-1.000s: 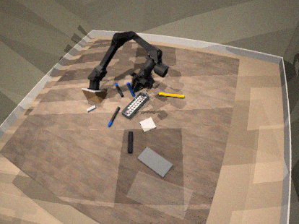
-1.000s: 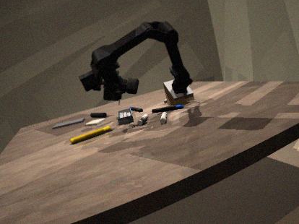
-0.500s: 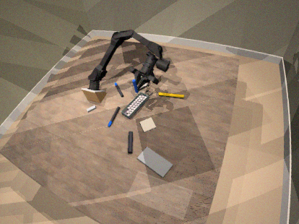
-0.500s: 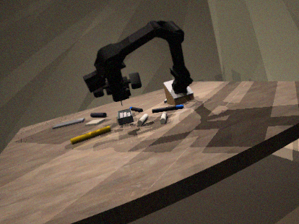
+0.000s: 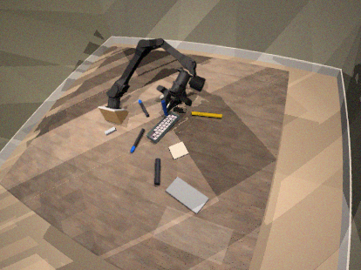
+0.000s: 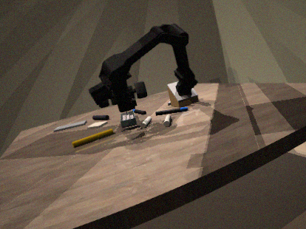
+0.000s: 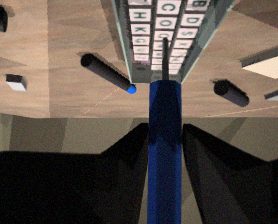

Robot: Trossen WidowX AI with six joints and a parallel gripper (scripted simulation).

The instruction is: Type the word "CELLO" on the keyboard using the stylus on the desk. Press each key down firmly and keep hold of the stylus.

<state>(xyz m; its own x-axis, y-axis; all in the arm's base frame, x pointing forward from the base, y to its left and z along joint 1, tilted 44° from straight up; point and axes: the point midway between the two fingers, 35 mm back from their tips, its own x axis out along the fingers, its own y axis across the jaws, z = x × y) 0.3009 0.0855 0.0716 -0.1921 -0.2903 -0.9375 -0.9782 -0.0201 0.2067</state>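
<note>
Right now the stylus is 1 cm below my gripper tip. Round my gripper tip: dark cylinder: 11 cm ahead, 26 cm to the right, 8 cm below; yellow marker: 15 cm ahead, 12 cm to the left, 8 cm below; white card: 13 cm ahead, 12 cm to the right, 9 cm below.
</note>
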